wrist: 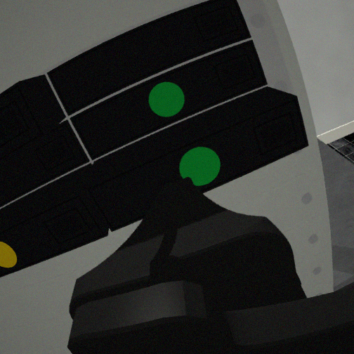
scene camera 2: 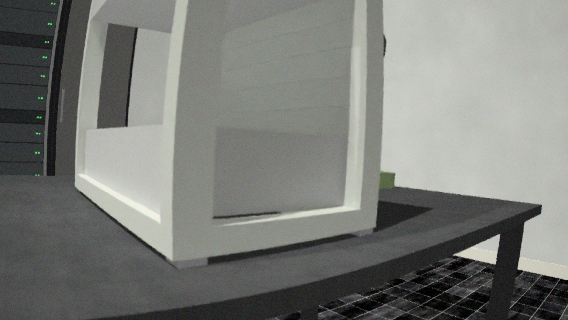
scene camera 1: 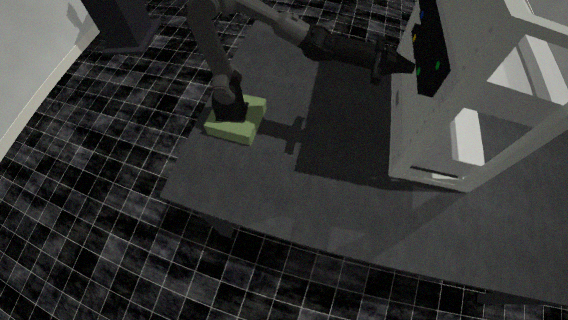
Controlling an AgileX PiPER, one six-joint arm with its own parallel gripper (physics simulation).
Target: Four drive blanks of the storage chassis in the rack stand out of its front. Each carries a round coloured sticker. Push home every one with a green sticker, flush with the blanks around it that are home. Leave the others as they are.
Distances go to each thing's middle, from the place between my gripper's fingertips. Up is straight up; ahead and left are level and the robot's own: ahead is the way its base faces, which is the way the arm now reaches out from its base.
Labels:
Right now my hand is 21 cm short of the pale rack [scene camera 2: 263,113], 13 cm to the right of it and 6 cm above it.

